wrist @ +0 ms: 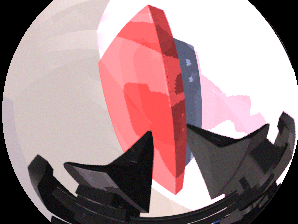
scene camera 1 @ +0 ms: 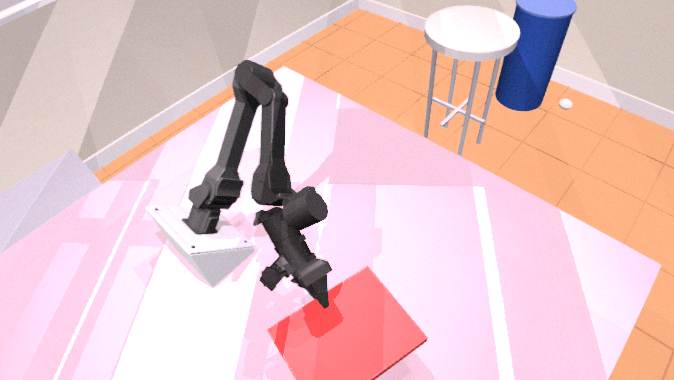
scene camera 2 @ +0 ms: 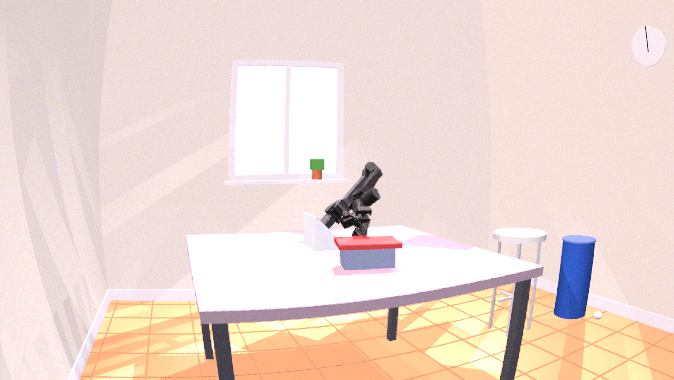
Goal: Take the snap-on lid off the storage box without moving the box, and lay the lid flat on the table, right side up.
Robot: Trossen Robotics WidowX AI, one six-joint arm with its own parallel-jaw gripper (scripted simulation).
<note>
The pictures show: my gripper, a lid and a blue-grey storage box.
My gripper also shows in the wrist view.
</note>
